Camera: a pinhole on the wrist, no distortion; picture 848 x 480 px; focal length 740.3 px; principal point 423.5 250.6 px. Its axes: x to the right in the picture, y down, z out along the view. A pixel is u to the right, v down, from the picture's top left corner.
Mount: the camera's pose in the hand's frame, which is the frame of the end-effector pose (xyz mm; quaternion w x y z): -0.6 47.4 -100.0 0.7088 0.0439 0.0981 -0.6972
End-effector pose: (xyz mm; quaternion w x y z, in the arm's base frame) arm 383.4 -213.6 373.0 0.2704 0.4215 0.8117 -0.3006
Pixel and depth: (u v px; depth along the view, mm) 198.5 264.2 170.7
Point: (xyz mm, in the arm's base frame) 444.5 -230.8 293.9
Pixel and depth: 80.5 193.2 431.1
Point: 584.4 -402.4 89.0
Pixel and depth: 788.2 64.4 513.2
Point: 235.0 -658.8 270.3
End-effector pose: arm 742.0 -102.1 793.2 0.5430 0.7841 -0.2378 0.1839
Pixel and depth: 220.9 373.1 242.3
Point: 756.4 -269.5 824.1
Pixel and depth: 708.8 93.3 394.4
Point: 811.4 -284.1 536.2
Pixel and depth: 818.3 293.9 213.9
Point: 829.8 -155.5 698.7
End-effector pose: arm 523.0 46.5 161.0 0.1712 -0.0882 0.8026 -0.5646
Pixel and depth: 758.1 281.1 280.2
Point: 540.1 -139.9 234.0
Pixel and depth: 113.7 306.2 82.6
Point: 510.7 76.4 102.0
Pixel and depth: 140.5 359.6 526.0
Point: 590.9 -336.0 -128.1
